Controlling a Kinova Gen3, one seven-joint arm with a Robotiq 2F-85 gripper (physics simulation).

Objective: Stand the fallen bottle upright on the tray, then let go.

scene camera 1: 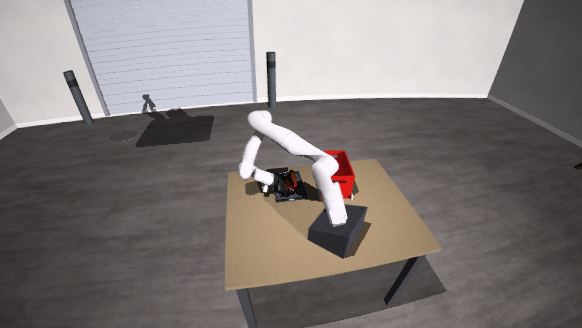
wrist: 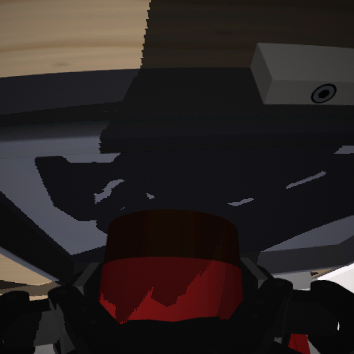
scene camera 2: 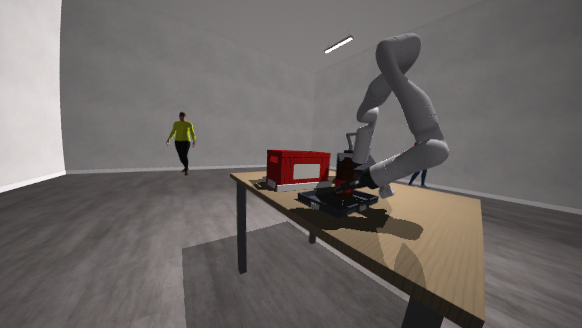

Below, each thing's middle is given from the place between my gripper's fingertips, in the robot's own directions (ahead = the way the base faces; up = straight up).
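The brown bottle [wrist: 166, 264] sits 50 mm above my hand, and it is also 10 mm to the left of it.
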